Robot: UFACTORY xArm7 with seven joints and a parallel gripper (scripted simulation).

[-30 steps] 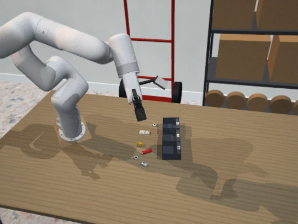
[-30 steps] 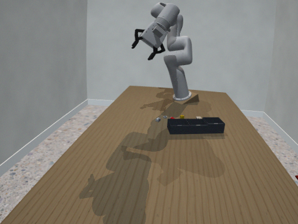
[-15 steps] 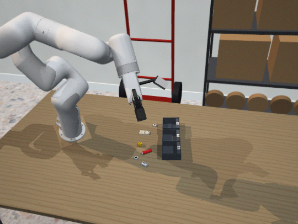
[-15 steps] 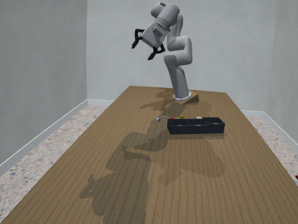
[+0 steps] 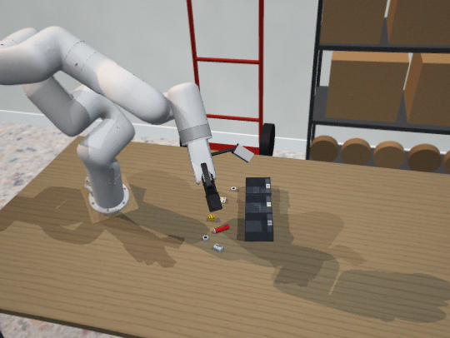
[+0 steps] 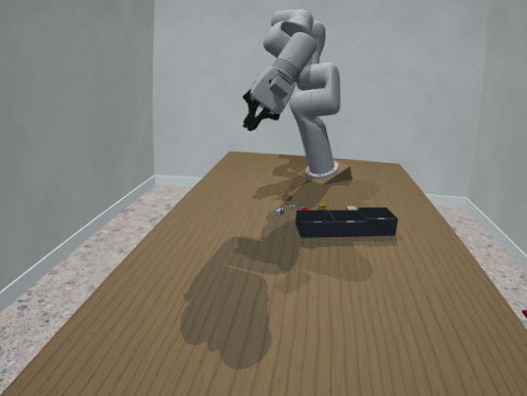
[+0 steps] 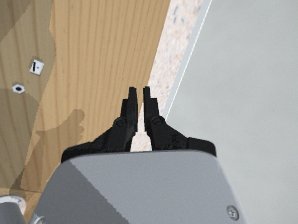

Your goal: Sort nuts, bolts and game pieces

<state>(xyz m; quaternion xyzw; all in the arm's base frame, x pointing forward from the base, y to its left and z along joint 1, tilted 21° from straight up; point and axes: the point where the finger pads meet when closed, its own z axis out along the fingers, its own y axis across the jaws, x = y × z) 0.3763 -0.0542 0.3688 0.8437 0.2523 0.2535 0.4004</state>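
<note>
My gripper is now 2 cm short of the dark bin, 27 cm to the right of it and 23 cm above it. The rest, counted from my hand: metal piece: 4 cm behind, 8 cm to the left, 24 cm below; yellow die: 11 cm behind, 18 cm to the left, 25 cm below; red cylinder: 6 cm behind, 15 cm to the left, 25 cm below.
</note>
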